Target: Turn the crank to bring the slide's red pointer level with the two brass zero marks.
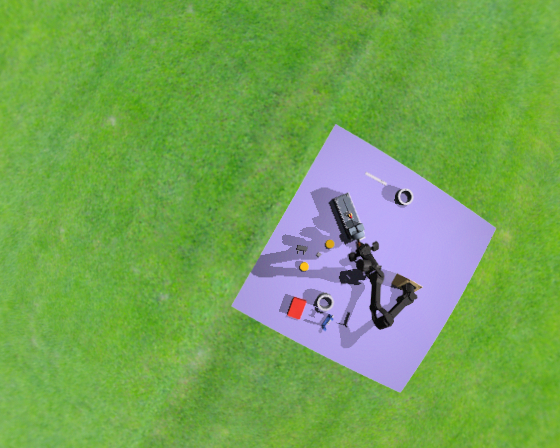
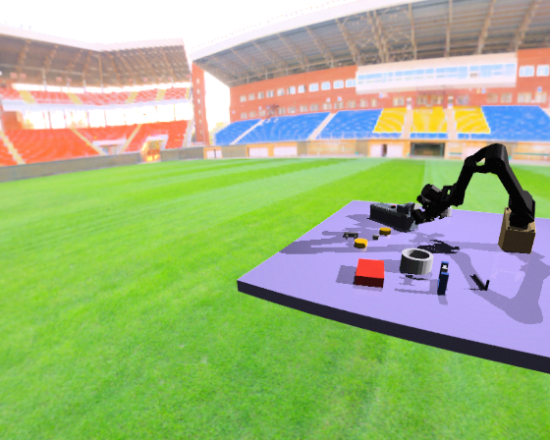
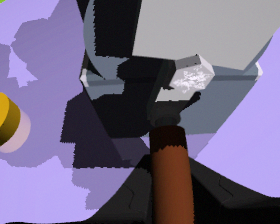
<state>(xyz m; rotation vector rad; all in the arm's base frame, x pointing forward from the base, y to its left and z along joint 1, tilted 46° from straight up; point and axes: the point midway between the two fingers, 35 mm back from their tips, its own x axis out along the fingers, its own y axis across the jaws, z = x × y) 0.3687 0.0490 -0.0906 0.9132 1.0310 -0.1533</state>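
Now: gripper tip 2 cm past the brown crank handle, 1 cm to the right of it and 3 cm below it. The rest, counted from my gripper tip: red pointer: 13 cm ahead, 9 cm to the right, 5 cm above; then white bar: 11 cm ahead, 39 cm to the right, 3 cm below; then small grey bracket: 24 cm ahead, 23 cm to the left, 3 cm below.
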